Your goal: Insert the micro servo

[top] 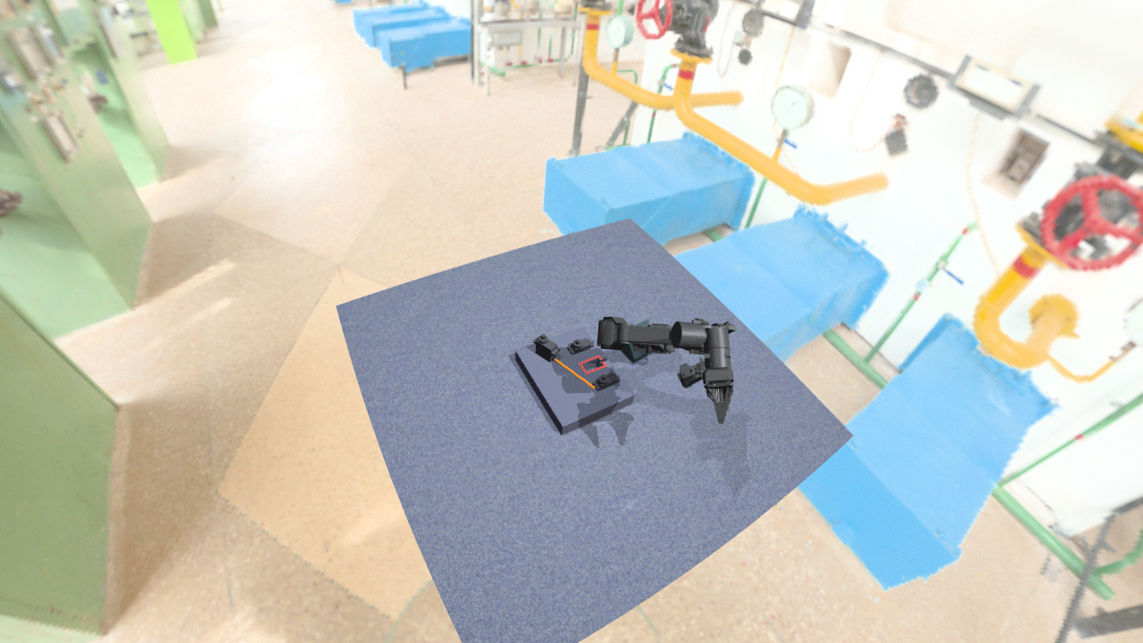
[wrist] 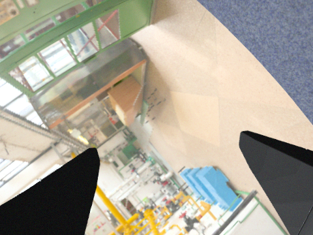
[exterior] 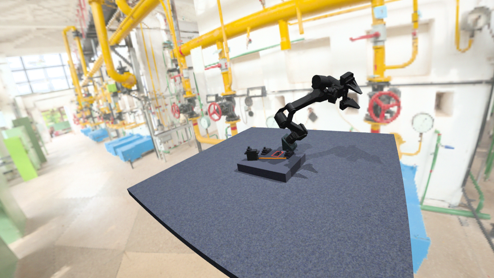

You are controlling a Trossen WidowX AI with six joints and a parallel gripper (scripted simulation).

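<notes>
My gripper tip is now 430 mm to the left of the deck, 310 mm above it and 140 mm short of it.
</notes>
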